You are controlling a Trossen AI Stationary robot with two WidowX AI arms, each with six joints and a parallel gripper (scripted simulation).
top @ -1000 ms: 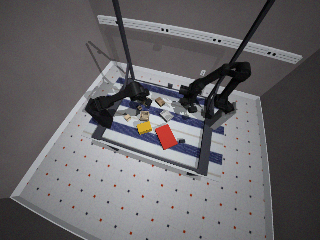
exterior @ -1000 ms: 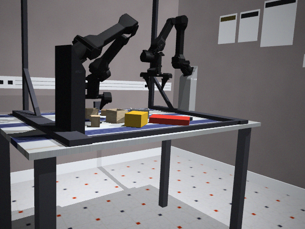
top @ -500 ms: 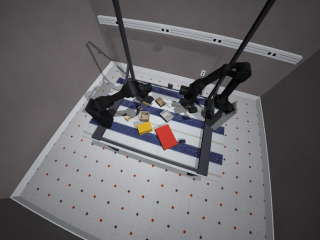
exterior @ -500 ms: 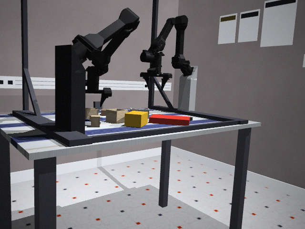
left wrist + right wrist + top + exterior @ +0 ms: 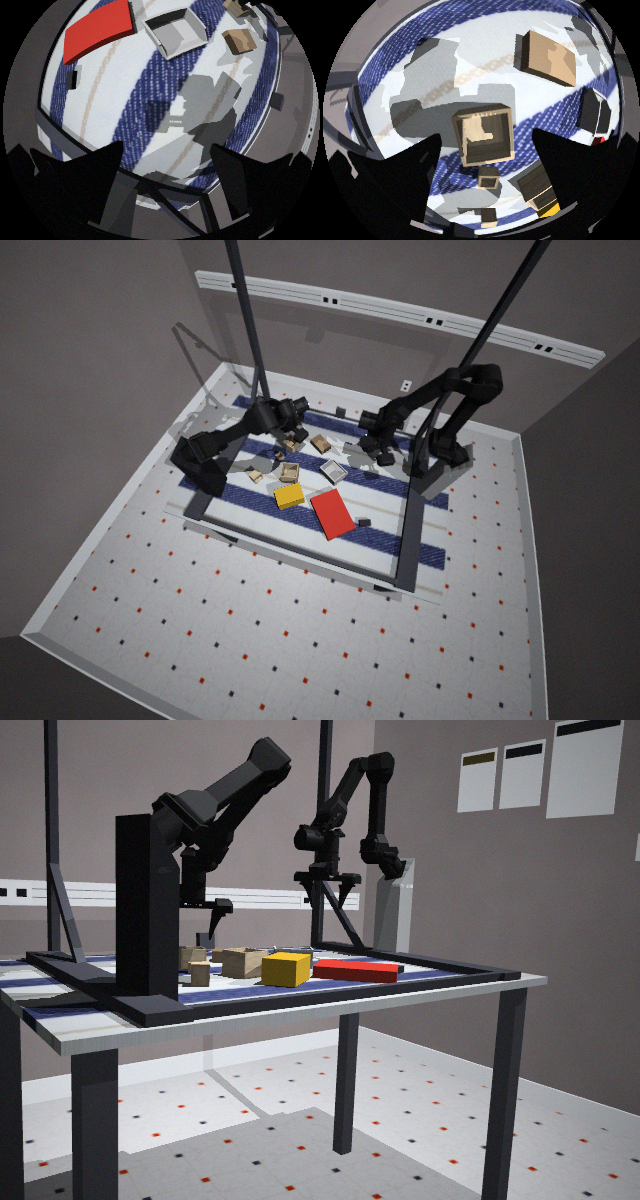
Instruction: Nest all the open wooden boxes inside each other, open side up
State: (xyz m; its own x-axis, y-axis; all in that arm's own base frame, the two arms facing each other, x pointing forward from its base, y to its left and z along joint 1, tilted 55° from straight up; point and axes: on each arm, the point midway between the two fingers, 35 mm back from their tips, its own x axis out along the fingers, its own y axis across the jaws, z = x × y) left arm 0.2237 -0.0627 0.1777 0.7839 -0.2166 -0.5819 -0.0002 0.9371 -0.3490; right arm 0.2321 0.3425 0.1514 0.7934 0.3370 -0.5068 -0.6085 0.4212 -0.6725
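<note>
Now: the medium wooden box 90 mm below my right hand, 10 mm to the right of it and 10 mm ahead of it. Round my right hand: white box 200 mm to the left, 160 mm ahead, 70 mm below; tiny wooden box 90 mm below, 70 mm ahead, 60 mm to the right; brown block 140 mm to the left, 90 mm below.
</note>
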